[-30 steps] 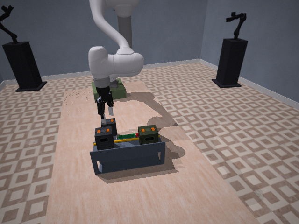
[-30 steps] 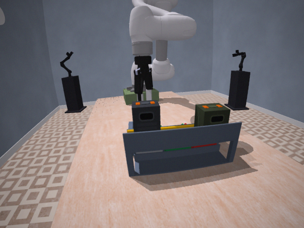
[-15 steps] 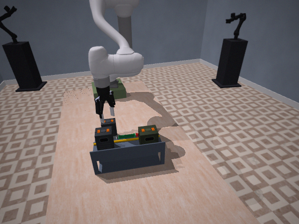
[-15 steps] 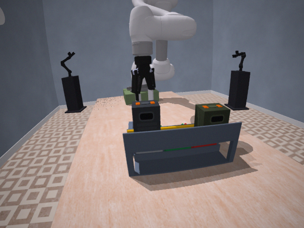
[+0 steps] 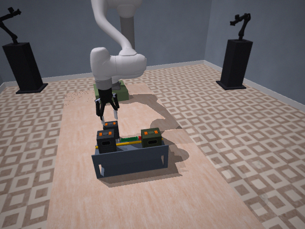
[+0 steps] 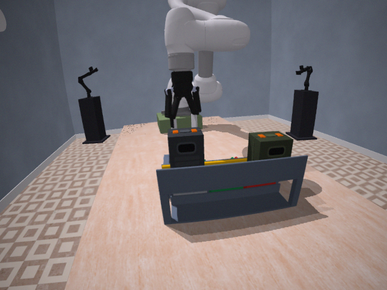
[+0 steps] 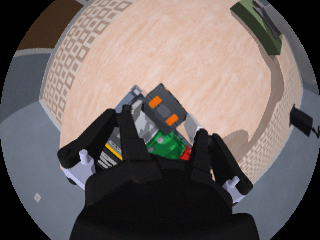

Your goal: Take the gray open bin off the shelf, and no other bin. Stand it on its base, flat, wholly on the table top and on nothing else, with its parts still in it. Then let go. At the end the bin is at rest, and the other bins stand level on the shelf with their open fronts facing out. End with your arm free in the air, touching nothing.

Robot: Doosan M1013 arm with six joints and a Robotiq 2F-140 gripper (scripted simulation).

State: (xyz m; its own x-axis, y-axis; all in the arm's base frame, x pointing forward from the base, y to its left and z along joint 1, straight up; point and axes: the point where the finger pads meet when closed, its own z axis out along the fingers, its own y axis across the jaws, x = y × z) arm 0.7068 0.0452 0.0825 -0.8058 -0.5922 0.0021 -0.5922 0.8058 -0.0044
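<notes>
Now: the gray open bin 13 cm ahead of my hand and 13 cm below it. Also, from my hand: yellow rail: 18 cm ahead, 12 cm to the left, 7 cm below; black bin: 23 cm ahead, 1 cm below; green bin: 12 cm ahead, 11 cm to the left, 13 cm below.
</notes>
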